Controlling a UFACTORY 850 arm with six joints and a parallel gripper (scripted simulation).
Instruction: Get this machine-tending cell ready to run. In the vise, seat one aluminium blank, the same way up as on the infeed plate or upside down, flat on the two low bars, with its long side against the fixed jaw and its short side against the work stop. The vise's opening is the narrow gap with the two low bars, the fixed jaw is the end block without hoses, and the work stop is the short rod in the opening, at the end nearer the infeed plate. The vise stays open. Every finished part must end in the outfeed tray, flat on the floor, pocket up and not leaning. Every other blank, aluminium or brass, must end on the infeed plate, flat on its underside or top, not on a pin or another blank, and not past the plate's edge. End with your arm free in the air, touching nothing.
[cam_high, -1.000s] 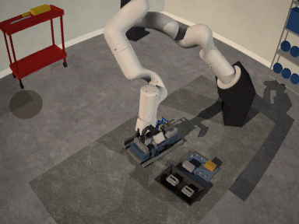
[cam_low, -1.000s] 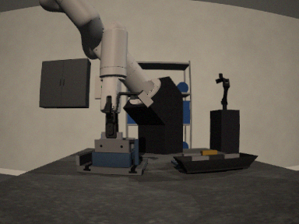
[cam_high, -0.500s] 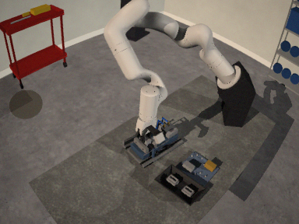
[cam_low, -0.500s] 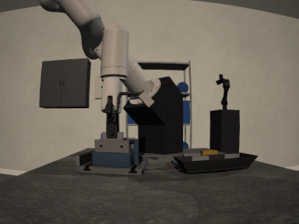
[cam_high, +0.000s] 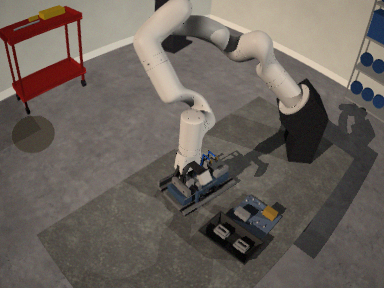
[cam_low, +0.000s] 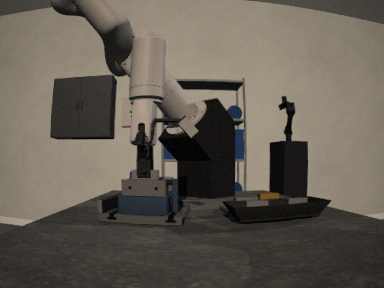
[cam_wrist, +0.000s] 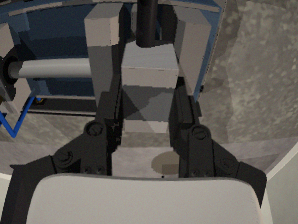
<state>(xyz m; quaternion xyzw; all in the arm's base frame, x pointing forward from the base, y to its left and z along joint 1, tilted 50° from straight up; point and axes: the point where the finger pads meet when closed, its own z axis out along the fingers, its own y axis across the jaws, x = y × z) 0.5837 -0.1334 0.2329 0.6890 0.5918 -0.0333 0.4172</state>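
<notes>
My gripper is now 70 mm past the vise, 20 mm to the right of it and 80 mm above it. From my hand the other things lie so: brass blank 90 mm behind, 370 mm to the left, 100 mm below.
</notes>
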